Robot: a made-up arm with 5 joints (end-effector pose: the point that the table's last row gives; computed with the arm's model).
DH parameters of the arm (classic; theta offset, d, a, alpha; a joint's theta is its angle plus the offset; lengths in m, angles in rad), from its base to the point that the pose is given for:
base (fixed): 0 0.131 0 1.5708
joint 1: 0 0.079 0.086 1.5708
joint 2: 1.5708 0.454 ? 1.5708
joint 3: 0 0.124 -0.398 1.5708
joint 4: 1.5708 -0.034 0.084 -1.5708
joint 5: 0 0.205 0.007 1.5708
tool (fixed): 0 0.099 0 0
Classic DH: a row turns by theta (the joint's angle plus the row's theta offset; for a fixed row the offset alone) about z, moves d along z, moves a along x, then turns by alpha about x.
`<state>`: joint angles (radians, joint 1 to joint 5).
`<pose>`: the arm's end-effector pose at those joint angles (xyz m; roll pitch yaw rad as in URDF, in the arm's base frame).
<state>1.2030 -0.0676 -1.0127 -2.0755 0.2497</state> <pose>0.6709 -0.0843 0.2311 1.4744 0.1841 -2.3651</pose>
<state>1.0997 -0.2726 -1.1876 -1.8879 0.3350</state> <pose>0.7318 -0.0457 0.1710 1.5486 -0.2247 -2.3464</pose>
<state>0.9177 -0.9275 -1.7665 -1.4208 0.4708</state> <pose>0.8671 0.0874 0.0246 2.3760 -0.9547 -3.0418</pose>
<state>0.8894 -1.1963 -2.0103 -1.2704 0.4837</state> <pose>0.8969 0.1566 0.0101 2.8563 -0.8114 2.8141</pose>
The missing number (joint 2, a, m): 0.178
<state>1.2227 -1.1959 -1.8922 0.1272 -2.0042</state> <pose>1.1196 -0.1546 0.2799 -0.7922 1.4432 -2.5948</pose>
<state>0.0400 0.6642 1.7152 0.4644 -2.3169</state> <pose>0.0075 -0.2340 0.2694 1.8308 0.4580 -2.9581</pose>
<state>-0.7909 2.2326 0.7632 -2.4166 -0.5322</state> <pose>-0.2587 -0.2248 0.0178 0.2333 -0.1270 1.7380</pose>
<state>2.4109 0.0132 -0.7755 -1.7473 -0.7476</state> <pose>0.1367 0.0122 0.8967 1.4870 0.9688 -3.0747</pose>
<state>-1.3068 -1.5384 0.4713 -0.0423 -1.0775</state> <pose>-0.2255 0.0651 0.3393 1.6050 0.2172 0.4897</pose>
